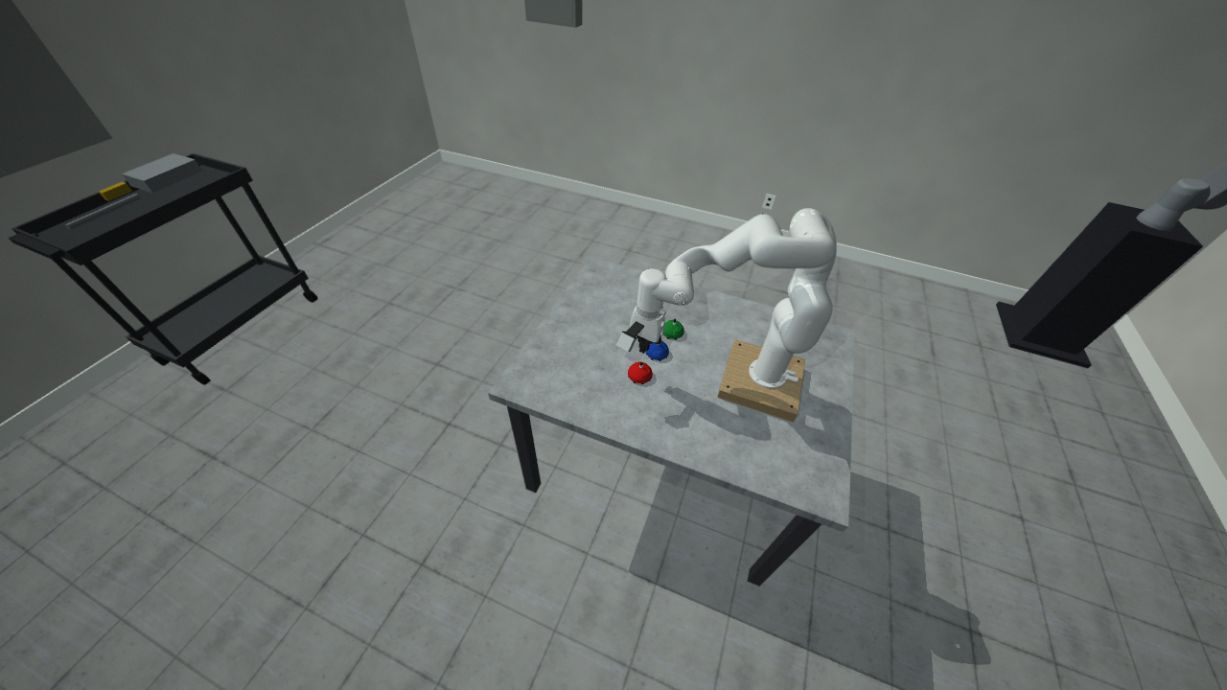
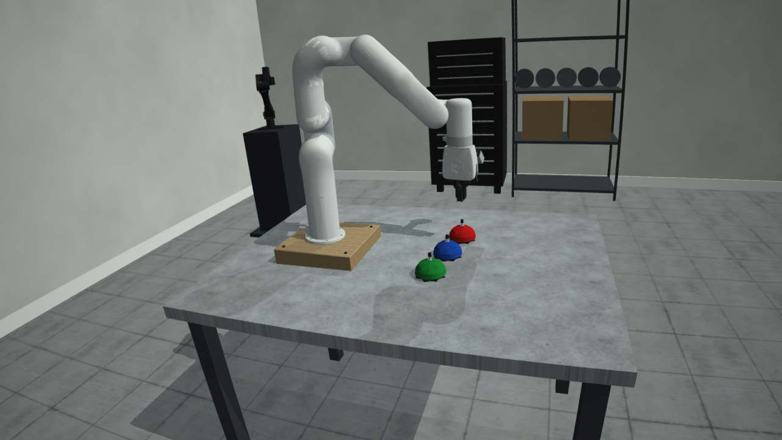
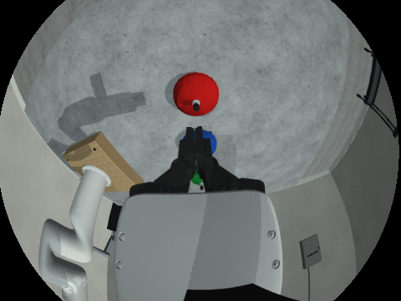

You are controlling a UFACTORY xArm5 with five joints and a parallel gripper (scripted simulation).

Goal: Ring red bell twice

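Now: hand 11 cm above the red bell. Round my hand: green bell 4 cm behind, 25 cm to the right, 11 cm below; then blue bell 2 cm behind, 12 cm to the right, 11 cm below.
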